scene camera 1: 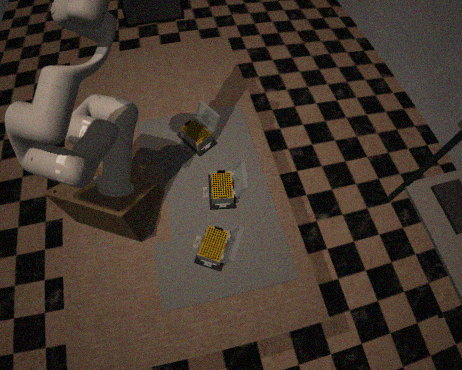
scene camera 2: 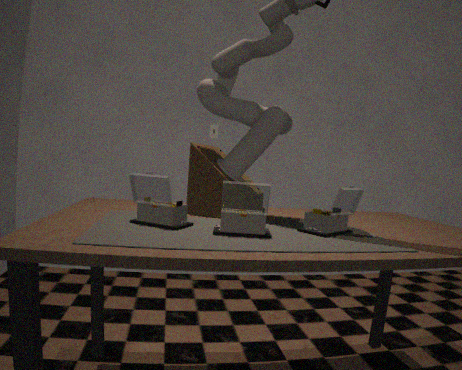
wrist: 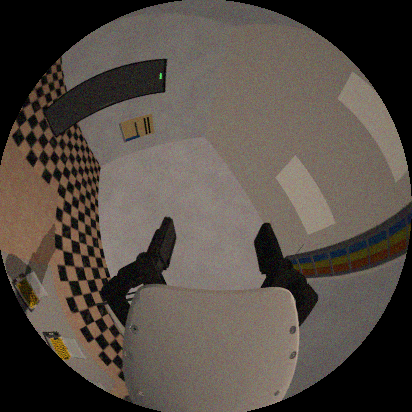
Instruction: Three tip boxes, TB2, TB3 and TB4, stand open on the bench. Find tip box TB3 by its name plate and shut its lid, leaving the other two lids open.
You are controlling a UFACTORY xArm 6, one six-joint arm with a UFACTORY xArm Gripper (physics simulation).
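Places are measured from the arm's base along level axes (x ahead, y left, z up), in centimetres.
Pixels of known places: gripper, fingertip midpoint: [wrist: 216, 230]; arm's base at its link origin: [scene camera 1: 116, 188] [scene camera 2: 229, 171].
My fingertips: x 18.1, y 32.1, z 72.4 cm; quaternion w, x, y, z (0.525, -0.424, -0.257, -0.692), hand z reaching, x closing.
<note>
For each thing: its middle in the pictures, then the offset to it from my fingertips. Level surfaces: height alone.
- far box at the middle of its body: [scene camera 2: 323, 221] [scene camera 1: 194, 136] dx +9.3, dy -1.4, dz -85.2 cm
- middle box at the middle of its body: [scene camera 2: 242, 220] [scene camera 1: 218, 187] dx +18.7, dy -27.3, dz -85.2 cm
- grey mat at its surface level: dz -88.5 cm
- wooden bench at its surface level: dz -88.8 cm
Three white tip boxes with yellow racks stand with lids raised: the far box [scene camera 1: 198, 134] [scene camera 2: 326, 221] [wrist: 27, 292], the middle box [scene camera 1: 222, 188] [scene camera 2: 243, 222] [wrist: 60, 347] and the near box [scene camera 1: 214, 245] [scene camera 2: 161, 213]. Near and far are as in scene camera 1; in scene camera 2 the near box is at left. Their name plates are too small to read, so I cannot tell which is TB3. My gripper [wrist: 216, 230] is open and empty, high above the bench and pointing away from the boxes. Its body is partly cut off at the top of scene camera 2.
The boxes stand on a grey mat [scene camera 1: 185, 285] [scene camera 2: 120, 240] on the wooden bench [scene camera 1: 110, 300]. The arm rises from a brown wedge-shaped base [scene camera 1: 100, 219] [scene camera 2: 201, 185] beside the mat. A grey unit [scene camera 1: 425, 205] and a dark bar [scene camera 1: 425, 167] are at the right of scene camera 1.
</note>
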